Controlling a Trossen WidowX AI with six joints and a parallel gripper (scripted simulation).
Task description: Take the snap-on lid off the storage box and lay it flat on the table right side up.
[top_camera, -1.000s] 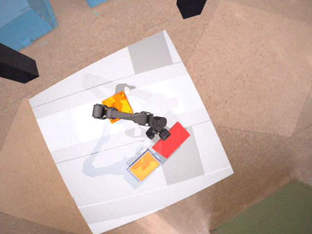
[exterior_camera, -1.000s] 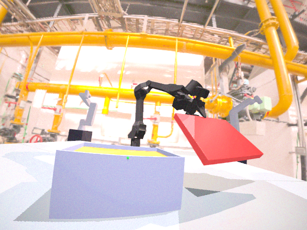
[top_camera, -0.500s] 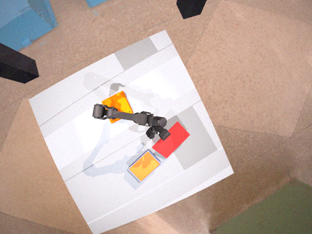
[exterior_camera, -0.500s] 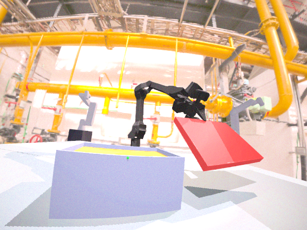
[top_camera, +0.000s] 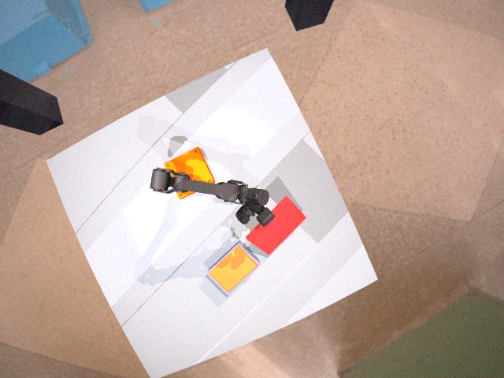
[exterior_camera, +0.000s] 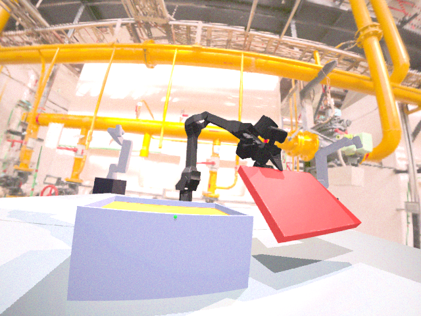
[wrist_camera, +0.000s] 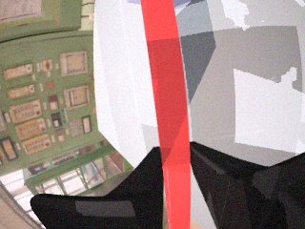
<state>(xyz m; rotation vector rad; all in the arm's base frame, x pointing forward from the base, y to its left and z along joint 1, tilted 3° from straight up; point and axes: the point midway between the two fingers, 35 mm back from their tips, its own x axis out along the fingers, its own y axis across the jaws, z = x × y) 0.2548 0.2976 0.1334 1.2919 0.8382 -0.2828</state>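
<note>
My gripper tip is now 6 cm short of the lid, 5 cm above it and 3 cm to the right of it. The rest, counted from my gripper tip: storage box 22 cm to the right, 17 cm ahead, 13 cm below.
</note>
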